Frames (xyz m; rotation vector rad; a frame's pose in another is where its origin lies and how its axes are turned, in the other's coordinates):
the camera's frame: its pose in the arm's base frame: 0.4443 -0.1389 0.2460 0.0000 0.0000 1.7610
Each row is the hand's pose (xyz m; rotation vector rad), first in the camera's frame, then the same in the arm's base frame.
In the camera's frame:
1: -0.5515 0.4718 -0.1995 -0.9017 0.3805 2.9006
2: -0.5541 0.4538 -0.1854 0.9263 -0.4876 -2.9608
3: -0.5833 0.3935 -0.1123 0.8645 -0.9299 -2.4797
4: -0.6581 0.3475 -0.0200 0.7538 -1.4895 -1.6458
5: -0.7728 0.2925 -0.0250 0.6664 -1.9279 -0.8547
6: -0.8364 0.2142 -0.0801 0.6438 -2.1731 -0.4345
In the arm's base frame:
1: 0.0853 -0.7697 0.0465 0.6297 0.3288 -1.4095
2: 0.1034 -0.7688 0.0606 0.6779 0.2834 -1.3223
3: 0.1682 -0.7861 0.1337 0.9647 0.0567 -0.9079
4: 0.2275 -0.8508 0.2260 1.4011 -0.3160 -0.2466
5: 0.3032 -0.9531 0.2210 1.8266 -0.6823 0.2975
6: 0.3921 -1.0007 0.1659 2.0995 -0.8933 0.5148

